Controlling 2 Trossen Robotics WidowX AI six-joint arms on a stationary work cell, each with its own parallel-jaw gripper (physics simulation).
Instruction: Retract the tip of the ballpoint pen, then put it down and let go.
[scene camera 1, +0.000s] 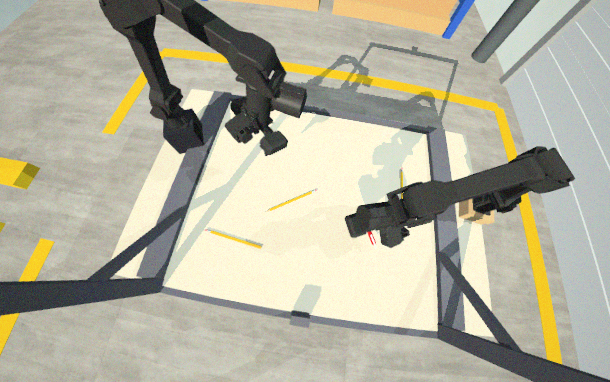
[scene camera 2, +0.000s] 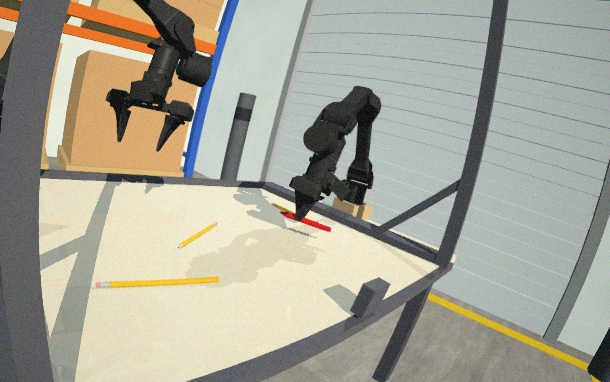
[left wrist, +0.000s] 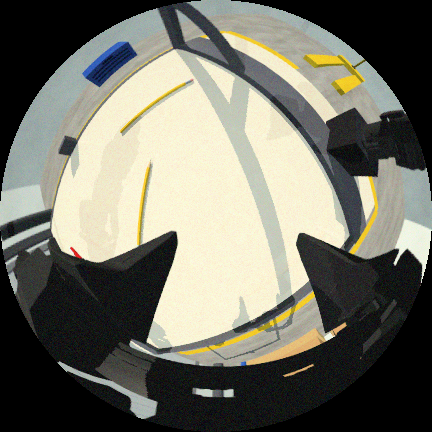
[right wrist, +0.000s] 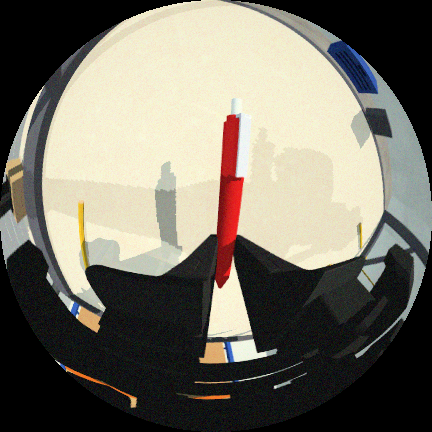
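Note:
The red ballpoint pen has a white clip, and in the right wrist view a white push button stands out at its far end. Its tapered red end lies between the fingers, with no writing point visible there. My right gripper is shut on the pen near that tapered end and holds it roughly level, low above the cream table top, with a thin shadow below it in scene camera 2. My left gripper is open and empty, high above the table.
One yellow pencil lies mid-table. Another pencil lies at the left in scene camera 1. A third pencil lies near the right arm. A dark frame edges the table.

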